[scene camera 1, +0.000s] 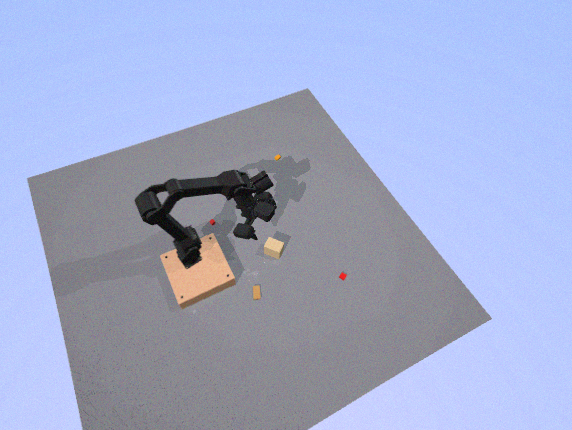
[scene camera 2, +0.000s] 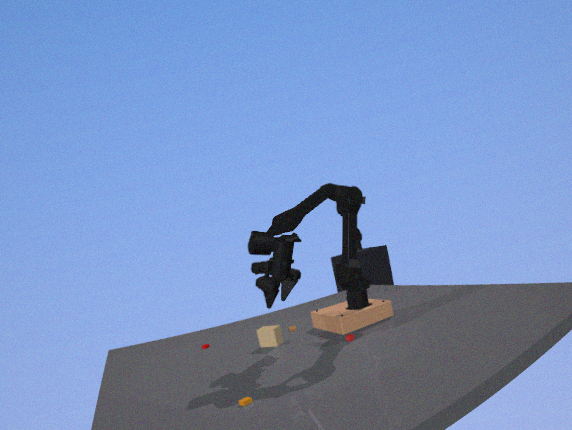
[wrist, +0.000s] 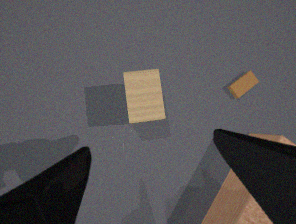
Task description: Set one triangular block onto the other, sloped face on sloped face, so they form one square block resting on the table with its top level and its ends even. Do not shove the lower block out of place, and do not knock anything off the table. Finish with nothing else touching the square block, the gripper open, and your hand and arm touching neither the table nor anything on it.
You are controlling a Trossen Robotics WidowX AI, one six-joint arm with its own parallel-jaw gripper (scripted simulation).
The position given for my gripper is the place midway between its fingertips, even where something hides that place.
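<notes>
Nothing is held in my gripper (scene camera 2: 276, 304), which is open. I can see the gripper at (scene camera 1: 262, 229) too, and again in my wrist view, where it sits at (wrist: 153, 143).
</notes>
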